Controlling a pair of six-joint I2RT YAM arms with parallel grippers.
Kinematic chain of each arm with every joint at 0, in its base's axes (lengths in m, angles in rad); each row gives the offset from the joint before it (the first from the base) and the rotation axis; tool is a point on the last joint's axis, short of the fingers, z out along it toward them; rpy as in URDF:
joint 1: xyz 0 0 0.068 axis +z
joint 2: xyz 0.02 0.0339 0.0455 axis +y
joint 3: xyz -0.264 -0.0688 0 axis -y
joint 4: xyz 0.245 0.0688 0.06 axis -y
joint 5: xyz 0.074 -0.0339 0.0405 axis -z
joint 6: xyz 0.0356 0 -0.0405 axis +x
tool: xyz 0 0 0 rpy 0 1.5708 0
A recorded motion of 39 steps. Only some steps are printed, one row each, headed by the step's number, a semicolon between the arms.
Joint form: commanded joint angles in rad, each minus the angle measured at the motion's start. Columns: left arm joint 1, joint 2, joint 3, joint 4, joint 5, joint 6; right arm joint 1, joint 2, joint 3, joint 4, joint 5, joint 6.
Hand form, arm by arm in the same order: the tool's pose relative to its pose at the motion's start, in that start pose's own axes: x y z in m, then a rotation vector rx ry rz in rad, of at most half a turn. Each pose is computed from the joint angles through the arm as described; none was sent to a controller.
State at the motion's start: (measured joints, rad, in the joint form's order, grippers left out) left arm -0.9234 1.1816 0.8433 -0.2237 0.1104 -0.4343; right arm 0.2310 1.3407 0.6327 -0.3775 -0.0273 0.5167
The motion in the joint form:
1: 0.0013 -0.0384 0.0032 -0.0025 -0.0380 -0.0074; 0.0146 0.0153 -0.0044 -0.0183 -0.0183 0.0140
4: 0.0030 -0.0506 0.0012 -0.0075 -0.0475 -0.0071; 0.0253 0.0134 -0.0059 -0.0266 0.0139 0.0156
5: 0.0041 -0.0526 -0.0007 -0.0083 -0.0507 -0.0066; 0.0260 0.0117 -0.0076 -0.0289 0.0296 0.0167
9: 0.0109 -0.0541 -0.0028 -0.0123 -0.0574 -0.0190; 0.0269 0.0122 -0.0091 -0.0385 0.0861 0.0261
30: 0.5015 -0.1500 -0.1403 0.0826 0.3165 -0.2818; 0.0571 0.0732 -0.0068 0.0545 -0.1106 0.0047
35: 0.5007 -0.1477 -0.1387 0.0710 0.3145 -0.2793; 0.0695 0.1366 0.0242 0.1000 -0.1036 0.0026
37: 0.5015 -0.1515 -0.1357 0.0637 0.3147 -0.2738; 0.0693 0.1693 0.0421 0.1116 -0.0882 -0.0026
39: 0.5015 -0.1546 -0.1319 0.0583 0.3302 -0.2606; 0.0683 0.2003 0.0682 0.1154 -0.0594 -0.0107
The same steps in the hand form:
1: -0.0049 -0.0017 -0.0107 -0.0189 -0.0519 -0.0045; 0.0058 0.0013 0.0039 -0.0023 0.0457 0.0023
4: -0.0052 -0.0014 -0.0138 -0.0266 -0.0613 -0.0048; 0.0076 0.0018 0.0037 0.0255 0.0388 -0.0061
5: -0.0049 -0.0009 -0.0141 -0.0306 -0.0625 -0.0050; 0.0079 0.0011 0.0036 0.0399 0.0329 -0.0060
9: -0.0049 0.0013 -0.0144 -0.0434 -0.0642 -0.0214; 0.0083 -0.0012 0.0037 0.0941 0.0138 0.0010
30: -0.0105 0.1015 -0.0540 -0.0198 -0.1951 -0.4939; 0.0101 0.0142 0.0164 -0.1039 0.0935 -0.0439
35: -0.0096 0.1018 -0.0535 -0.0259 -0.1855 -0.4970; 0.0033 0.0220 0.0264 -0.1093 0.0821 -0.0580
37: -0.0100 0.1013 -0.0547 -0.0269 -0.1853 -0.4921; -0.0006 0.0238 0.0317 -0.0946 0.0765 -0.0629
39: -0.0107 0.1000 -0.0557 -0.0136 -0.1794 -0.4772; -0.0065 0.0262 0.0358 -0.0693 0.0620 -0.0703

